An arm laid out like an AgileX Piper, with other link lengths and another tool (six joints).
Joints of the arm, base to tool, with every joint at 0 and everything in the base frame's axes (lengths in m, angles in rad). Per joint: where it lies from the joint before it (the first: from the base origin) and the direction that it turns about. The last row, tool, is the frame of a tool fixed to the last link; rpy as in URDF.
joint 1: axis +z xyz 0 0 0.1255
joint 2: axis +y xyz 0 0 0
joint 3: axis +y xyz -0.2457 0 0.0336
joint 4: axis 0.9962 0 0.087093 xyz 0.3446 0 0.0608
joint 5: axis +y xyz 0 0 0
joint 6: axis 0.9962 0 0.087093 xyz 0.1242 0 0.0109
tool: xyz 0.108 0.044 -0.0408 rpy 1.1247 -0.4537 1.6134
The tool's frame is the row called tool.
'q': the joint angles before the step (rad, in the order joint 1, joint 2, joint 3, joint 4, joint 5, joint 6). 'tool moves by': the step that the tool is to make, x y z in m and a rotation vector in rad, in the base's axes. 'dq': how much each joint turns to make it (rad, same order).
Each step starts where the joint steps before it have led.
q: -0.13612, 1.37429, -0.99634, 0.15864, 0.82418, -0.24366
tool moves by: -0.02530, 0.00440, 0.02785, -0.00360, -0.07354, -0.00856
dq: 0.00000, -0.19389, 0.10498, 0.00000, 0.01430, 0.01233
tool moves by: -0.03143, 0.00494, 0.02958, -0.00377, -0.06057, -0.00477
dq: 0.00002, -0.20498, 0.08303, -0.00637, 0.06006, 0.01777
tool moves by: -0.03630, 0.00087, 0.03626, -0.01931, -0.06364, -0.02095
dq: 0.00001, -0.21888, 0.04545, -0.03578, 0.10400, 0.04316
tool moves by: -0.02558, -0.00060, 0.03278, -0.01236, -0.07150, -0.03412
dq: 0.00000, -0.15779, 0.00319, -0.03244, 0.07836, 0.04776
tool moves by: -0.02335, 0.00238, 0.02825, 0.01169, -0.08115, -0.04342
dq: 0.00001, -0.14348, 0.00199, -0.01840, 0.05888, 0.05901
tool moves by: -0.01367, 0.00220, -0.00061, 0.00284, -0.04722, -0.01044
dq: -0.00003, -0.11160, 0.05805, -0.00202, 0.00628, 0.01504
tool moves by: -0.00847, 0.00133, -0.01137, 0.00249, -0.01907, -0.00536
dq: -0.00001, -0.08704, 0.06945, -0.00093, -0.00141, 0.00762
